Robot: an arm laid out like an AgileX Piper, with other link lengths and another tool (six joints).
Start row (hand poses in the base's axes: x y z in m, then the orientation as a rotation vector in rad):
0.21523 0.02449 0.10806 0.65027 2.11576 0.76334
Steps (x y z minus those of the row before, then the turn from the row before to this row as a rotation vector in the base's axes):
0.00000 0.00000 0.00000 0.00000 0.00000 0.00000
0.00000 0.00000 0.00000 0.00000 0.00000 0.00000
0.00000 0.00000 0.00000 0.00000 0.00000 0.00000
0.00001 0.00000 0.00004 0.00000 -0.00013 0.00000
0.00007 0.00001 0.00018 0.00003 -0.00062 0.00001
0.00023 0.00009 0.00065 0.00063 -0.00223 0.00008
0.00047 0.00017 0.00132 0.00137 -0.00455 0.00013
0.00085 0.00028 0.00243 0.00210 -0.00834 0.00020
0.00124 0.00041 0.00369 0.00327 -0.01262 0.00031
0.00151 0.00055 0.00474 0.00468 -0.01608 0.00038
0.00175 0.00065 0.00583 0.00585 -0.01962 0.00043
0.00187 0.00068 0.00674 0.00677 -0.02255 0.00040
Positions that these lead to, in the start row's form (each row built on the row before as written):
0.21523 0.02449 0.10806 0.65027 2.11576 0.76334
0.21523 0.02449 0.10806 0.65027 2.11576 0.76334
0.21523 0.02449 0.10806 0.65027 2.11576 0.76334
0.21524 0.02449 0.10810 0.65020 2.11564 0.76336
0.21531 0.02450 0.10828 0.64989 2.11507 0.76351
0.21554 0.02459 0.10893 0.64901 2.11292 0.76464
0.21601 0.02476 0.11025 0.64730 2.10850 0.76702
0.21686 0.02504 0.11268 0.64398 2.10048 0.77089
0.21810 0.02545 0.11637 0.63900 2.08832 0.77680
0.21961 0.02600 0.12111 0.63295 2.07266 0.78481
0.22136 0.02665 0.12694 0.62567 2.05346 0.79460
0.22323 0.02733 0.13368 0.61742 2.03129 0.80569

